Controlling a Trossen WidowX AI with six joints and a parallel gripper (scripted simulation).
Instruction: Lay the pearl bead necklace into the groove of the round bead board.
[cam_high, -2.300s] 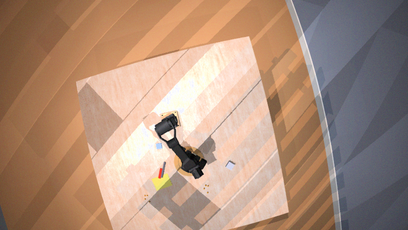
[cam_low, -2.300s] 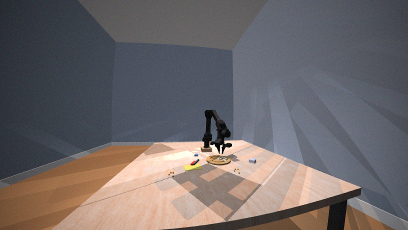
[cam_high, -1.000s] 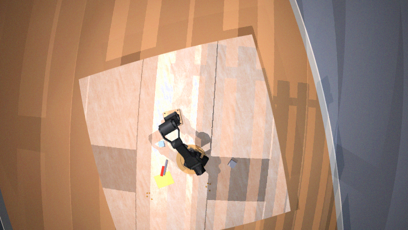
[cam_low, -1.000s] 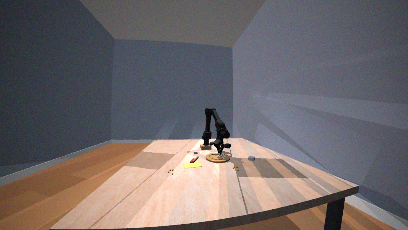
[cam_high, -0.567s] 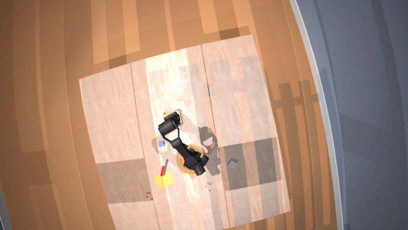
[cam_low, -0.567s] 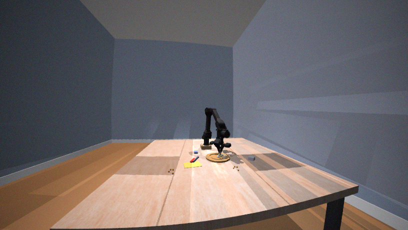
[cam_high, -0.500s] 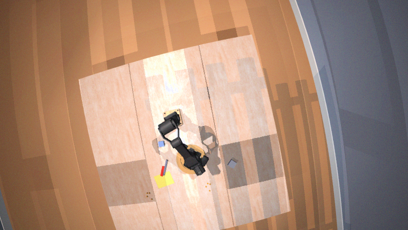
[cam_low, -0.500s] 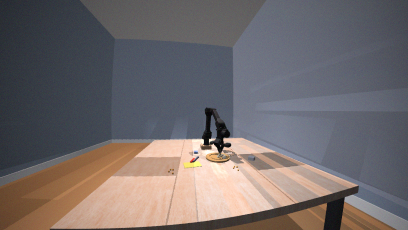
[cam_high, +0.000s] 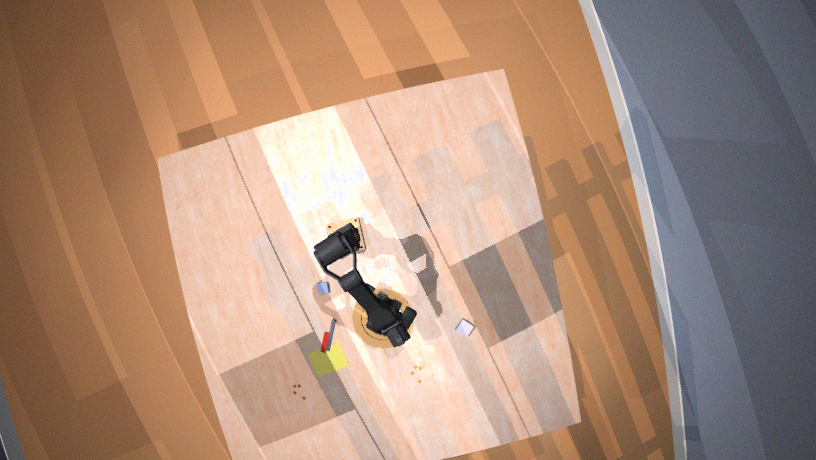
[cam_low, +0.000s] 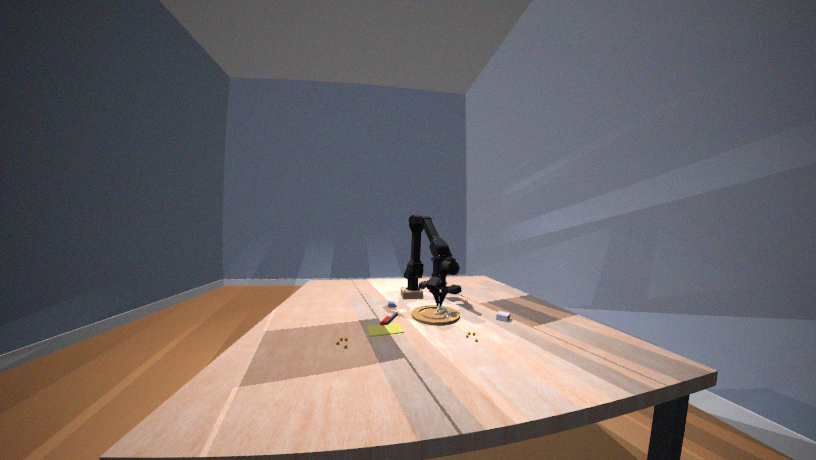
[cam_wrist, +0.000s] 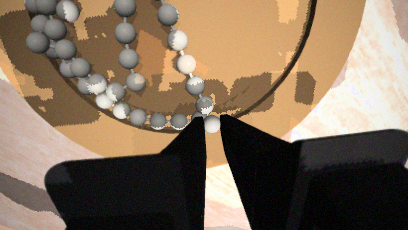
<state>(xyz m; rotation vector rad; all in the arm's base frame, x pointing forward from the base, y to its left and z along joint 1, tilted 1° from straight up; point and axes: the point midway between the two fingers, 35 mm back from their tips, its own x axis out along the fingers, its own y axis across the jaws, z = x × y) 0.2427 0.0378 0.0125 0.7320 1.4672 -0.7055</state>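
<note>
My gripper tip is 50 mm short of the round bead board, 40 mm to the left of it and 10 mm above it. The rest, counted from my gripper tip: grey block: 180 mm ahead, 200 mm to the left, 10 mm below; then blue block: 120 mm behind, 180 mm to the right, 10 mm below; then red marker: 40 mm ahead, 240 mm to the right, 10 mm below.
</note>
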